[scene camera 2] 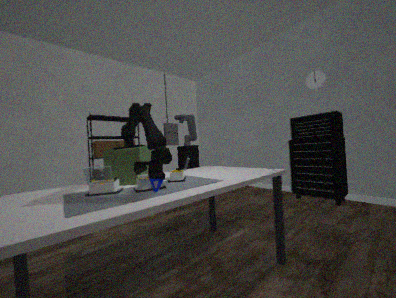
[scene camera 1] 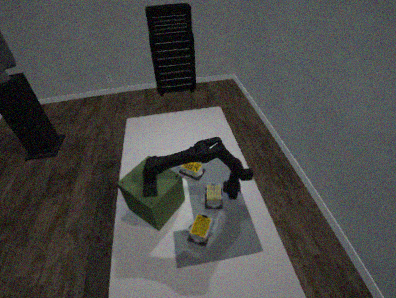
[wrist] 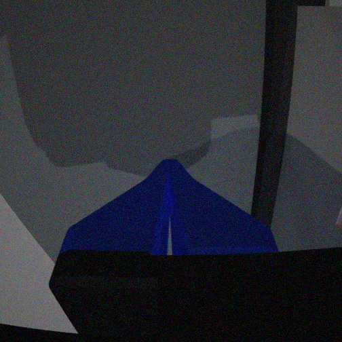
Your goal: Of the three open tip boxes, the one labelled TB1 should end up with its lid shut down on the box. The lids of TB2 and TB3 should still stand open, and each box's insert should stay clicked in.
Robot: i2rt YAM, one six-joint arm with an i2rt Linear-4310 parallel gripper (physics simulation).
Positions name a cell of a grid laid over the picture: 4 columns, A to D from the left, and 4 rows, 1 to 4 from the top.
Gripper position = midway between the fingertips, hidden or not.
In view: the gripper (wrist: B2) and a grey mat (wrist: B2).
